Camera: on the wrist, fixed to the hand. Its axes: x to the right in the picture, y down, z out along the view.
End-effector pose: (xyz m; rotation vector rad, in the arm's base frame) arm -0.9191 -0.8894 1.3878 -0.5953 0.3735 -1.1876
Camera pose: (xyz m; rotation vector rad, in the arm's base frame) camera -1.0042 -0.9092 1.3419 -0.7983 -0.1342 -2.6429
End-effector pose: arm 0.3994 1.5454 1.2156 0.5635 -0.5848 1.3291
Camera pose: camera 0.4442 1.5910 1.1404 0.7372 0.0360 -0.0731
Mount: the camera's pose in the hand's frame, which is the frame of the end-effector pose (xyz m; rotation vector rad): -0.0120 -0.0407 -0.0891 0.0455 0.0735 -1.5058
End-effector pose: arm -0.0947 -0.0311 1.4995 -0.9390 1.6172 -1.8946
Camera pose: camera -0.1510 0.0437 1.5309 1.6495 -0.5001 1.8202
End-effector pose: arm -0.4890 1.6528 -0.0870 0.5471 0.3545 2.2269
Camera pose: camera -0.4997 1.6632 -0.1846 0.0847 0.5857 0.7761
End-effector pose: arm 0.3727 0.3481 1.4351 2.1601 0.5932 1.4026
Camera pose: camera 0.2823 0.3877 1.4327 1.0040 1.7324 0.5498
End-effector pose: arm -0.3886 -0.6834 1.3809 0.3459 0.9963 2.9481
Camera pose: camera -0.3982 -0.7052 1.2851 -0.3847 0.7476 1.5539
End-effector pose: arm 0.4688 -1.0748 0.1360 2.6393 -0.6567 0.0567
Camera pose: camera 0.4821 -1.0007 0.1998 2.4544 1.3865 -0.2622
